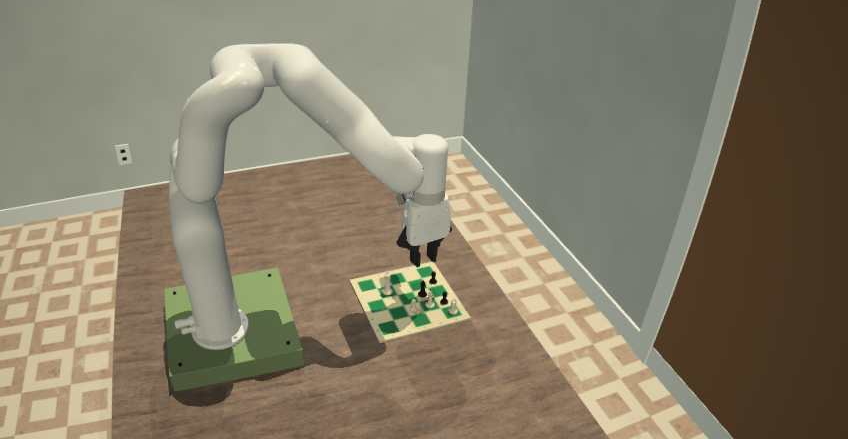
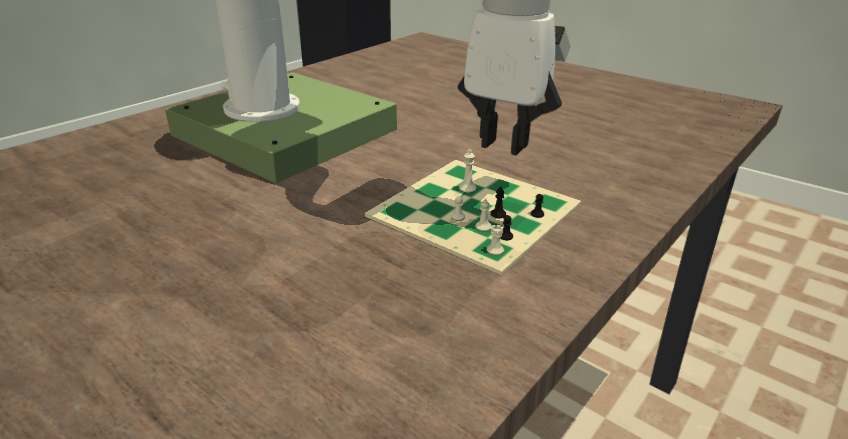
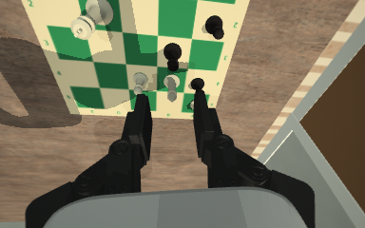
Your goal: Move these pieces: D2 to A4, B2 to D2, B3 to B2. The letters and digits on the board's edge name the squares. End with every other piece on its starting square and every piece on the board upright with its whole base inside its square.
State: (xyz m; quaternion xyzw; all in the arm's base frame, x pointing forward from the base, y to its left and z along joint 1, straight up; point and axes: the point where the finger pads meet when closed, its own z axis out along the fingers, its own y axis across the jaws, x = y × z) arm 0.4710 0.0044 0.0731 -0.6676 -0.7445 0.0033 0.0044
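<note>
The black bishop is 100 mm below my hand. Also, from my hand: chessboard (40 mm behind, 120 mm below); then white pawn (40 mm behind, 40 mm to the right, 110 mm below); then white king (70 mm behind, 40 mm to the left, 90 mm below).
</note>
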